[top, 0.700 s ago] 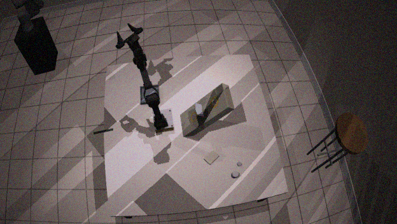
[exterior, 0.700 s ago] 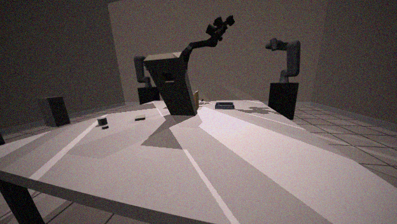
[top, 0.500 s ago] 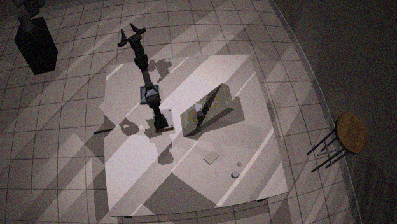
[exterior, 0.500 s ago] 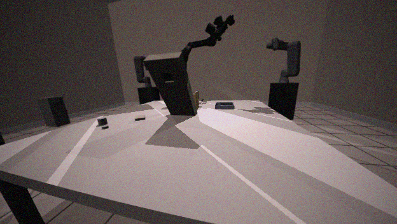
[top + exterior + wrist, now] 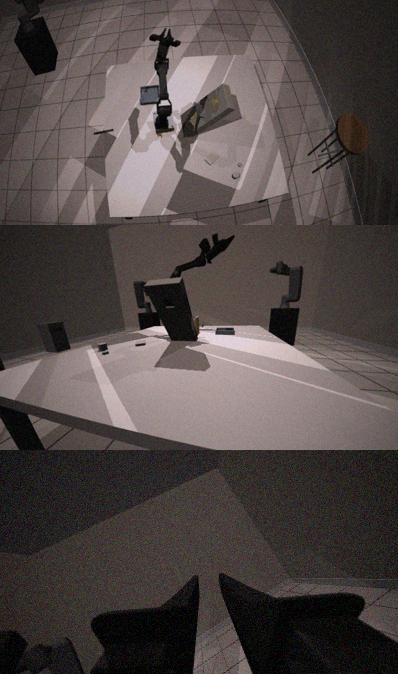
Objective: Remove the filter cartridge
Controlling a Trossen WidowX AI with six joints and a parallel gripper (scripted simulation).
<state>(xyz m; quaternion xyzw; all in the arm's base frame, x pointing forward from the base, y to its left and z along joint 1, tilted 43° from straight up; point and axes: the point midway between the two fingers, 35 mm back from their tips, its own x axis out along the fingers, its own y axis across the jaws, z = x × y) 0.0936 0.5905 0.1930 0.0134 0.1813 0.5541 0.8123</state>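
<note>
My gripper tip is now 26 cm short of the round filter cartridge, 36 cm to the left of it and 38 cm above it. Round my gripper tip: flat tile (20 cm ahead, 63 cm to the right, 65 cm below); then square tray (14 cm behind, 4 cm to the right, 65 cm below).
</note>
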